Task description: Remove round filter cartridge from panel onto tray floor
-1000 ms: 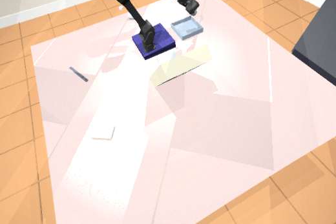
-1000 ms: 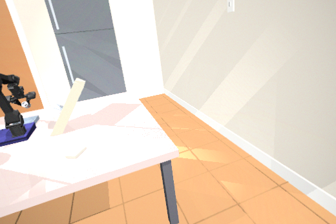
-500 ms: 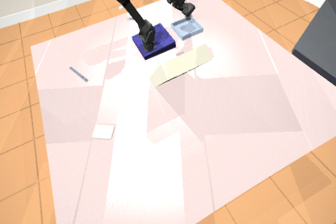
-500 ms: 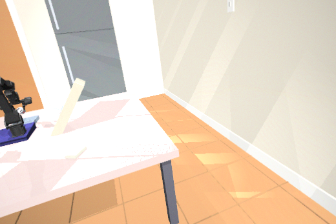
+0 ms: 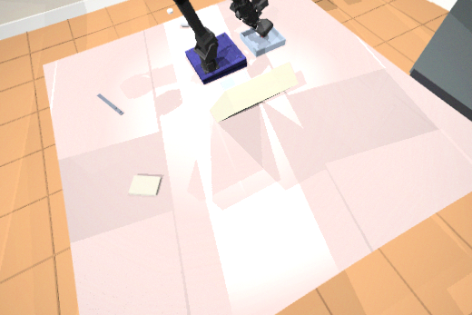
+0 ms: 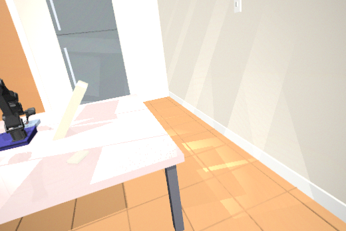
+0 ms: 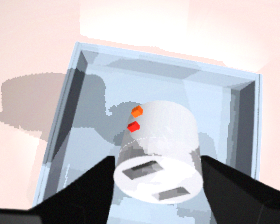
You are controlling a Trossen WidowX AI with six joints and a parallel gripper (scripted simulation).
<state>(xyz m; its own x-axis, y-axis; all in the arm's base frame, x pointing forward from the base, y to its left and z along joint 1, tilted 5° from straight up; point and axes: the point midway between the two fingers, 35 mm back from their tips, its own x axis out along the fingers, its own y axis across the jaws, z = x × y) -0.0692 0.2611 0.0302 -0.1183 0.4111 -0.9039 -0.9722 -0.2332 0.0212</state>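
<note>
Now: the round white filter cartridge right at my gripper tip. Round my gripper tip: cream service panel 390 mm ahead, 250 mm to the right, 100 mm above; white card 650 mm to the right, 470 mm ahead, 50 mm below; light blue tray 50 mm below, 10 mm to the left.
</note>
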